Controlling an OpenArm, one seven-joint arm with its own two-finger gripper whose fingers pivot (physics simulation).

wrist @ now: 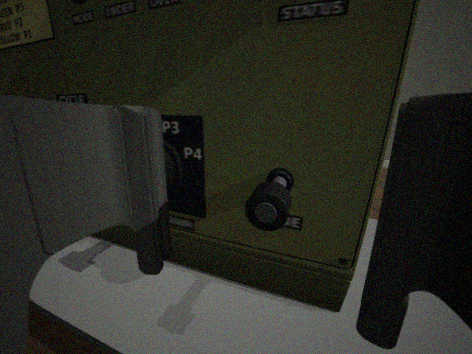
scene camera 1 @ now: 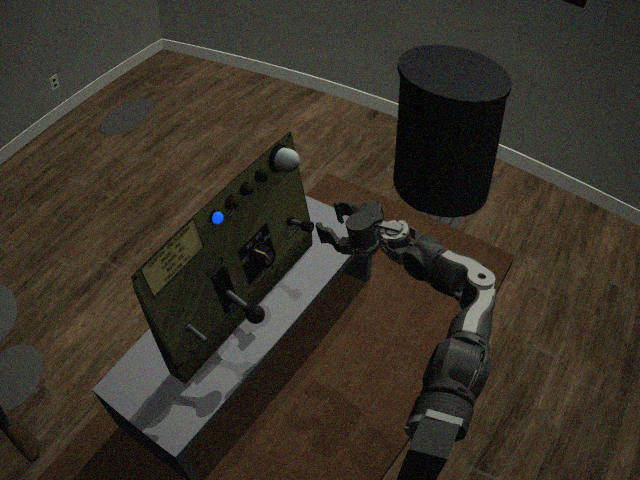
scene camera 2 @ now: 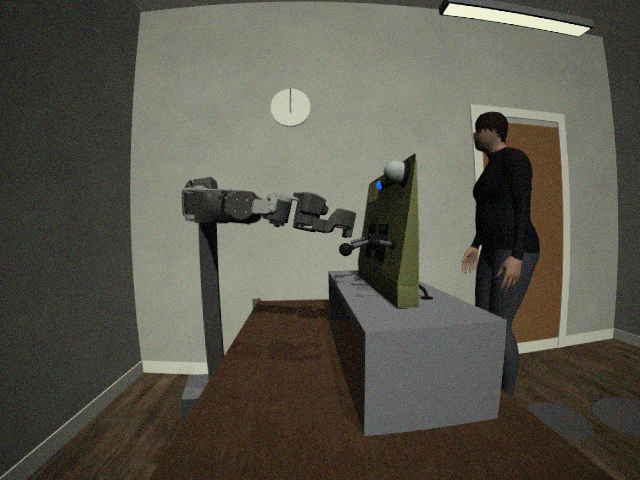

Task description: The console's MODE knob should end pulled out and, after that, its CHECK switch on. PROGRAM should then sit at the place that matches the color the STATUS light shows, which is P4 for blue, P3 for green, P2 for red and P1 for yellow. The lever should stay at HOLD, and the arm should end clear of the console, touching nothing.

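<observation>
The olive console (scene camera 1: 170, 330) (scene camera 2: 408, 258) stands upright. Its MODE knob (scene camera 1: 307, 225) (wrist: 268, 205) stands out from the panel with bare shaft showing; its label is partly covered. My gripper (scene camera 1: 327, 215) (scene camera 2: 349, 227) (wrist: 254, 201) is part open and empty, in front of the knob, fingers apart on either side. The PROGRAM dial (scene camera 1: 258, 253) is half hidden by a finger in the wrist view; its setting is unreadable. The ball-ended lever (scene camera 1: 254, 313) (scene camera 2: 345, 249) and a small toggle (scene camera 1: 196, 332) stick out; neither marking is readable. The large dome (scene camera 1: 285, 159) (scene camera 2: 394, 171) looks pale white, above the STATUS label (wrist: 312, 10).
A blue lamp (scene camera 1: 217, 217) glows beside the placard (scene camera 1: 173, 255); the small lamps (scene camera 1: 246, 188) right of it are dark. The console stands on a grey block (scene camera 1: 129, 374) (scene camera 2: 434, 377). A black drum (scene camera 1: 447, 149) stands behind the arm. A person (scene camera 2: 504, 206) stands behind the console.
</observation>
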